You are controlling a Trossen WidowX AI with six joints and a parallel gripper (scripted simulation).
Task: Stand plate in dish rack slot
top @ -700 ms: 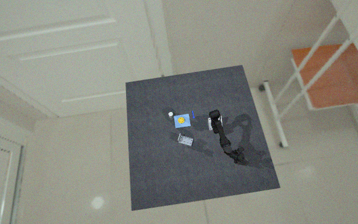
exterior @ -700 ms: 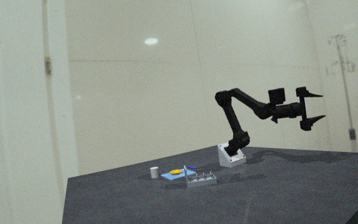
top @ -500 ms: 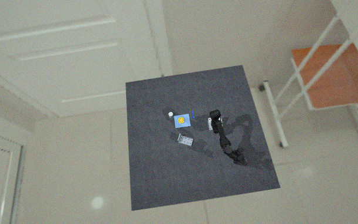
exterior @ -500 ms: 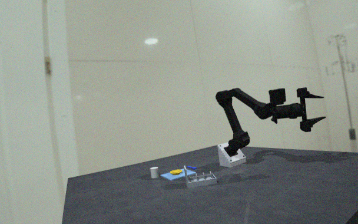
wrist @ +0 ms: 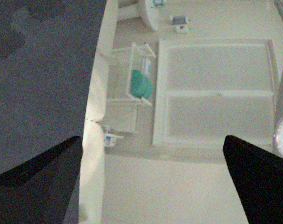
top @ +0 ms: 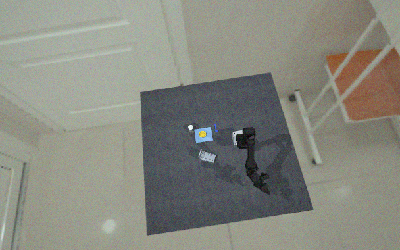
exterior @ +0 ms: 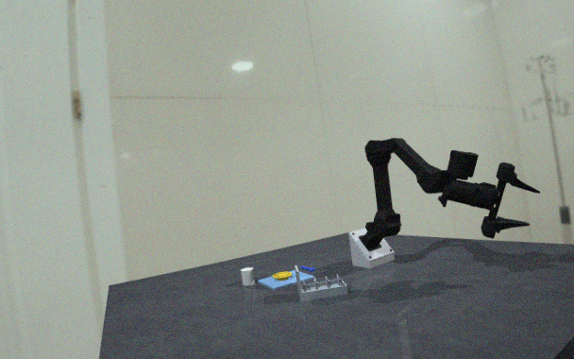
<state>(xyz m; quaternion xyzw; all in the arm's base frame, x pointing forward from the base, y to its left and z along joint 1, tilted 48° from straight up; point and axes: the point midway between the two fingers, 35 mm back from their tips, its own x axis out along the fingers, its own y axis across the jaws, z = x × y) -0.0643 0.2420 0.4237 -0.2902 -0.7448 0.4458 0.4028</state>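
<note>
Right now my gripper tip is 390 mm short of the yellow plate, 620 mm to the left of it and 150 mm above it. Also, from my gripper tip: blue spoon 260 mm ahead, 650 mm to the right, 170 mm below; then grey dish rack 380 mm ahead, 400 mm to the right, 150 mm below; then white cup 480 mm ahead, 690 mm to the right, 140 mm below.
</note>
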